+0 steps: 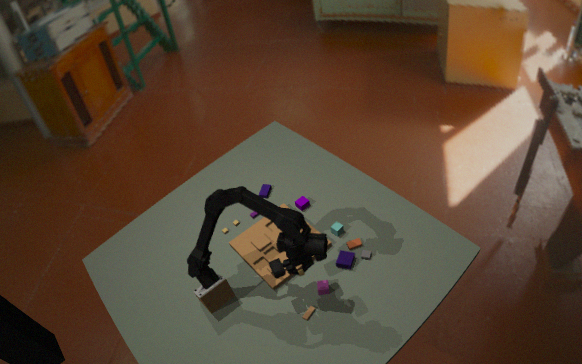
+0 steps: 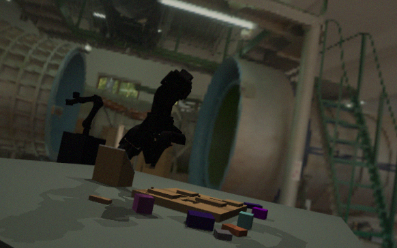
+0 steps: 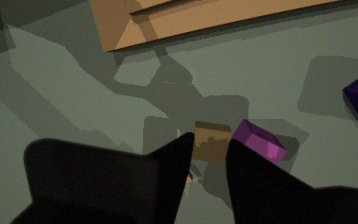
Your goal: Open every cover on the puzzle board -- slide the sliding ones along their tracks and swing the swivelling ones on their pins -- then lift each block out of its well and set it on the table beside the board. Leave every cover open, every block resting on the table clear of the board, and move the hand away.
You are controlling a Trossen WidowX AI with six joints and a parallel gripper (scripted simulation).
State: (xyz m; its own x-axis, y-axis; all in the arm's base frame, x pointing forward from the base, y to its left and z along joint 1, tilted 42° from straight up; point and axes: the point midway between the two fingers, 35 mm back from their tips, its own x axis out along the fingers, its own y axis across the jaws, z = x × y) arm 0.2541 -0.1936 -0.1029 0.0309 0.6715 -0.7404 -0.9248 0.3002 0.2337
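Right now my gripper tip is 90 mm above the magenta block, 60 mm to the left of it and 40 mm short of it. Also, from my gripper tip: teal block (270 mm ahead, 90 mm to the left, 90 mm below); grey block (260 mm ahead, 100 mm below, 80 mm to the right); orange block (260 mm ahead, 100 mm below, 10 mm to the right).
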